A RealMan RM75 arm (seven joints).
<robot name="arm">
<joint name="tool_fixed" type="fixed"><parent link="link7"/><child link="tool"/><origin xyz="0 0 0"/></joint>
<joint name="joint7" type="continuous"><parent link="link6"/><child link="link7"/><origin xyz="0 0 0.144"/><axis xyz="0 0 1"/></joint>
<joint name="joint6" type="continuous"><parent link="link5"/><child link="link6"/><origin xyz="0 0 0"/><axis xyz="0 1 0"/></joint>
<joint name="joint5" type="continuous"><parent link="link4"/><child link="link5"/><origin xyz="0 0 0.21"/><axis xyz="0 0 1"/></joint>
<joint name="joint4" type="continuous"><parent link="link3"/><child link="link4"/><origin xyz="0 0 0"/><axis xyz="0 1 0"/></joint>
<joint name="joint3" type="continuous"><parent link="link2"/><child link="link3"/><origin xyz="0 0 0.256"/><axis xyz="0 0 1"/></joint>
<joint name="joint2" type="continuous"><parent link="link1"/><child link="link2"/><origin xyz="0 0 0"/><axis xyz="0 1 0"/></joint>
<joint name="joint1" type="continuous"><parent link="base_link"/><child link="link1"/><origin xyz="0 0 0.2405"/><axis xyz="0 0 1"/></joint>
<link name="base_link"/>
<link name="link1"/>
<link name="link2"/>
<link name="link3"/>
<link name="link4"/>
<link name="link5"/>
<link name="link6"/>
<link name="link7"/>
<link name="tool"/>
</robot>
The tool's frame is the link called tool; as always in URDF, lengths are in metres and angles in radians. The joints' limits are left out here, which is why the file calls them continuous.
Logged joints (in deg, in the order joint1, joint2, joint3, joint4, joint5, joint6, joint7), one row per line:
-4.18, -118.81, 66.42, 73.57, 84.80, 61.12, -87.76
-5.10, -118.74, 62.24, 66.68, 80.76, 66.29, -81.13
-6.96, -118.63, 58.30, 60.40, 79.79, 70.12, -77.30
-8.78, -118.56, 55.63, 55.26, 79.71, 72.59, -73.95
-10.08, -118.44, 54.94, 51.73, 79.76, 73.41, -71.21
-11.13, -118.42, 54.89, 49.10, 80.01, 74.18, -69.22
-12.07, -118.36, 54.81, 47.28, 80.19, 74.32, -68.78
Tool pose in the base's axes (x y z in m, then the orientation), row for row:
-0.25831, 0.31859, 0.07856, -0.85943, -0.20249, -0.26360, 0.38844
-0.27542, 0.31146, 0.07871, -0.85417, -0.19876, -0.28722, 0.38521
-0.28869, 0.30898, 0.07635, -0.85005, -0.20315, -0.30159, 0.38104
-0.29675, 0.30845, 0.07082, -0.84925, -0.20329, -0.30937, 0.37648
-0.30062, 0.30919, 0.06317, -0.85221, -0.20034, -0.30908, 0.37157
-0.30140, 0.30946, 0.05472, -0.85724, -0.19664, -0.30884, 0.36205
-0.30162, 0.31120, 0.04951, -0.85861, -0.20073, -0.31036, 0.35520
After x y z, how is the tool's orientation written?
As a quaternion, x y z w.
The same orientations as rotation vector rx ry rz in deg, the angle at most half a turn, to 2 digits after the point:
-125.24, -29.51, -38.41
-124.67, -29.01, -41.92
-124.31, -29.71, -44.10
-124.46, -29.79, -45.34
-125.18, -29.43, -45.40
-126.49, -29.02, -45.57
-127.11, -29.72, -45.95

